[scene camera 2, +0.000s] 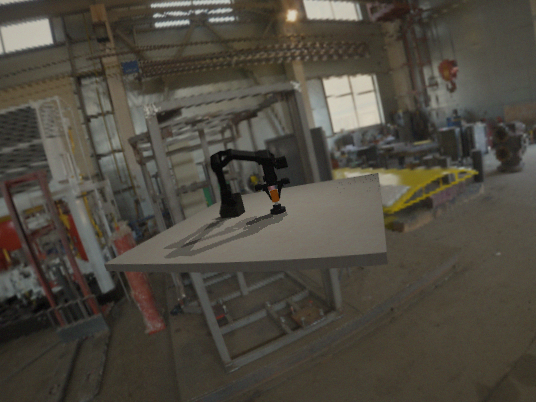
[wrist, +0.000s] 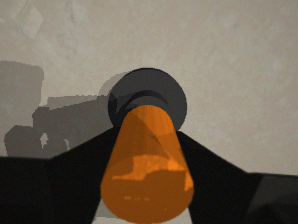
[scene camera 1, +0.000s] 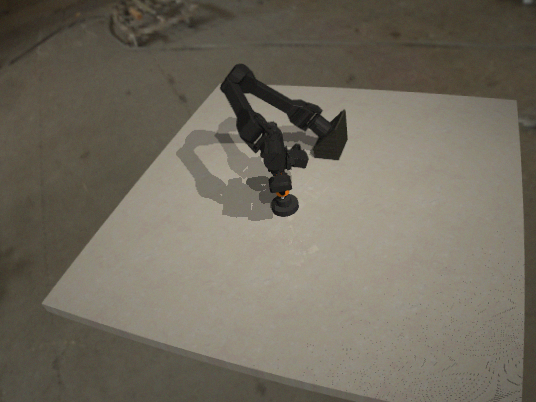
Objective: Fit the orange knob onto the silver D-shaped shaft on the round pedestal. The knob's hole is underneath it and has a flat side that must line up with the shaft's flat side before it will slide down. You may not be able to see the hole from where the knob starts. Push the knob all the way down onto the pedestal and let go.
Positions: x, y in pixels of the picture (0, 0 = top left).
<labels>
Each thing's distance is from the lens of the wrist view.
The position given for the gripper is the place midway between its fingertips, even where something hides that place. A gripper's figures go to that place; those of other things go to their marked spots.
gripper [wrist: 147, 134]: 0.12 m
round pedestal [wrist: 146, 86]: 0.15 m
</labels>
